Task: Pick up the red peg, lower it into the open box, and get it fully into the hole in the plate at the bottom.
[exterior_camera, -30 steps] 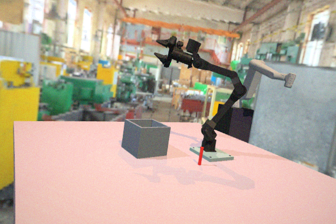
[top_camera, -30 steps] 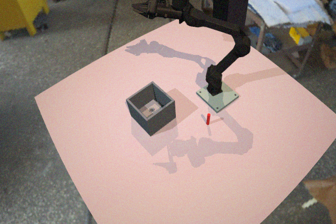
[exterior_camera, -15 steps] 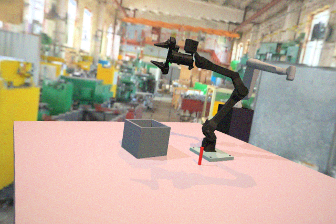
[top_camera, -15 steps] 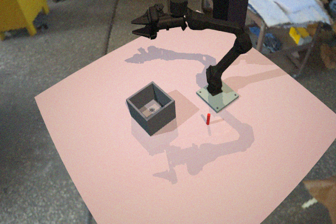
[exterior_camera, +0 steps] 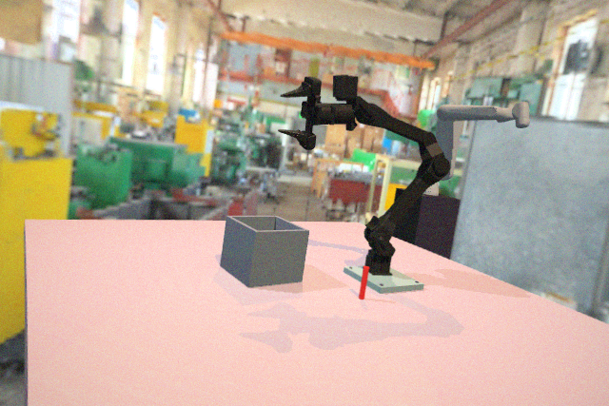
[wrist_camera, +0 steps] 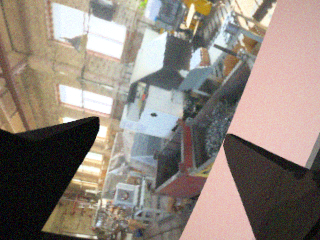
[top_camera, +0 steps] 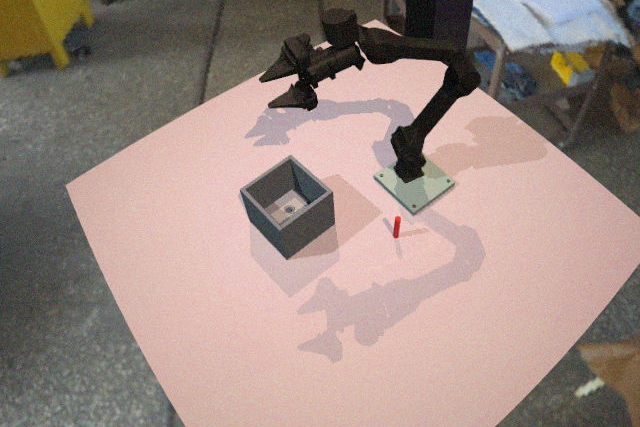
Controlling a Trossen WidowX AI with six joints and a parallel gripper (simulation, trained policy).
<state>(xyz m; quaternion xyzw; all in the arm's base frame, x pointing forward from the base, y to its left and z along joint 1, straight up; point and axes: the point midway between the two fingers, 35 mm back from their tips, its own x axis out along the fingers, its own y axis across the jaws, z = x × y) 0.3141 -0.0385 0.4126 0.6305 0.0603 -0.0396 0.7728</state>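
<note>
The red peg is 380 mm below my gripper tip, 210 mm behind it and 190 mm to the left of it.
</note>
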